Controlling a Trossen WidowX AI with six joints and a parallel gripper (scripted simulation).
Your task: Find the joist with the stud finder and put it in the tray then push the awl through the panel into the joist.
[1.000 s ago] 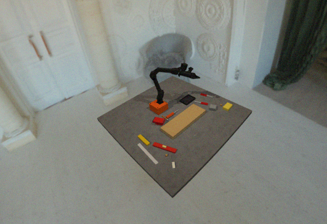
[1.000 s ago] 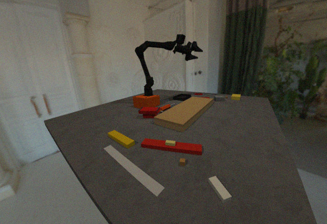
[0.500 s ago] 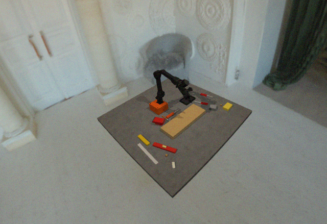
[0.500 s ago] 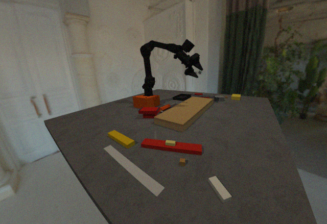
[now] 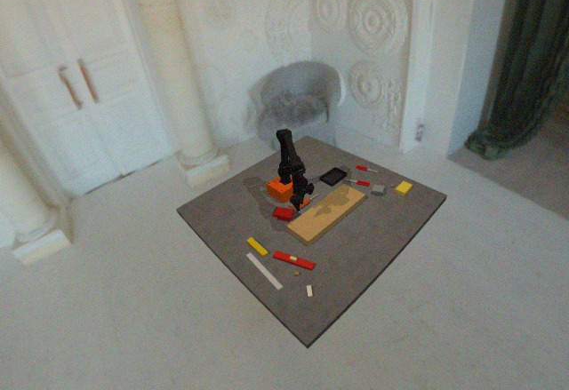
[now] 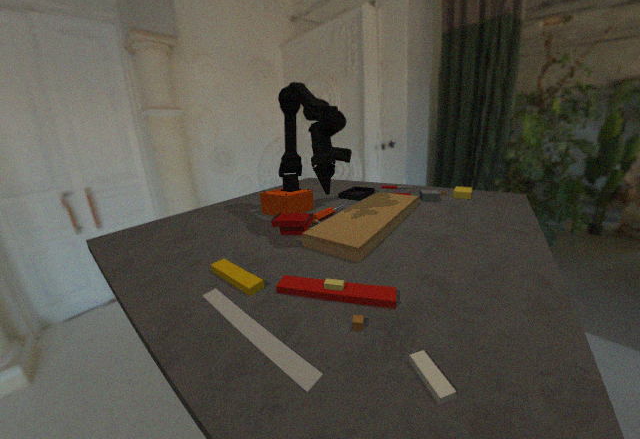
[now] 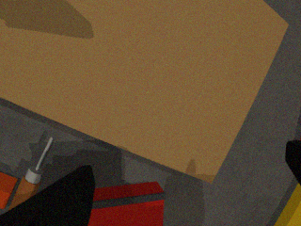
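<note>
The red stud finder is 10 cm behind my gripper tip, 3 cm to the right of it and 12 cm below it. Also, from my gripper tip: red level (16 cm ahead, 23 cm to the right, 12 cm below); yellow bar (5 cm behind, 30 cm to the right, 12 cm below); orange-handled awl (11 cm behind, 19 cm to the left, 12 cm below).
</note>
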